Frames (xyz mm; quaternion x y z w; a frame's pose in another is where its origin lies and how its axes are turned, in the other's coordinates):
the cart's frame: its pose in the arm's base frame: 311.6 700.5 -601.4 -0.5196 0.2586 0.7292 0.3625
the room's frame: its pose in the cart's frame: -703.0 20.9 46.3 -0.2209 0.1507 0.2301 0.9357
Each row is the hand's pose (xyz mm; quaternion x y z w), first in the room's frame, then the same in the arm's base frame.
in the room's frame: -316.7 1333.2 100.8 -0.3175 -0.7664 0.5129 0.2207
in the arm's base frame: -63.3 -487.0 860.3 -0.5598 -0.1227 -0.7270 0.3783
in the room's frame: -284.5 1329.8 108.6 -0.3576 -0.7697 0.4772 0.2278
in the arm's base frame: -76.9 -490.2 830.1 -0.5480 -0.0725 -0.7439 0.3755
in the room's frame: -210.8 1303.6 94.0 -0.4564 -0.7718 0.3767 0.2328
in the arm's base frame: -72.3 -494.6 750.8 -0.5191 0.0618 -0.7723 0.3609
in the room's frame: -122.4 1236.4 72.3 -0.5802 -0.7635 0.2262 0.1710
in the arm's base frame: -50.8 -470.3 642.4 -0.5105 0.2624 -0.7501 0.3284
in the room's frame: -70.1 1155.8 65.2 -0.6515 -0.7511 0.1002 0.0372
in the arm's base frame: -29.4 -418.2 564.2 -0.5503 0.4270 -0.6588 0.2841
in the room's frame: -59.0 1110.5 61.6 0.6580 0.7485 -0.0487 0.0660
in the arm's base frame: -13.3 -383.5 537.3 -0.5988 0.4899 -0.5811 0.2523
